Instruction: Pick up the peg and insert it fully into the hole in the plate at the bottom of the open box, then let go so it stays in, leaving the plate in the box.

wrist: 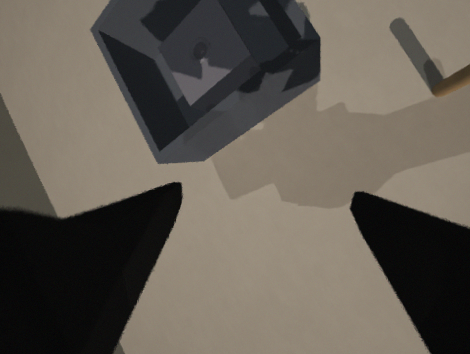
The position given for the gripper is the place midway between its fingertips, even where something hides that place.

In view: the gripper (266, 195) and a dark grey box (287, 48).
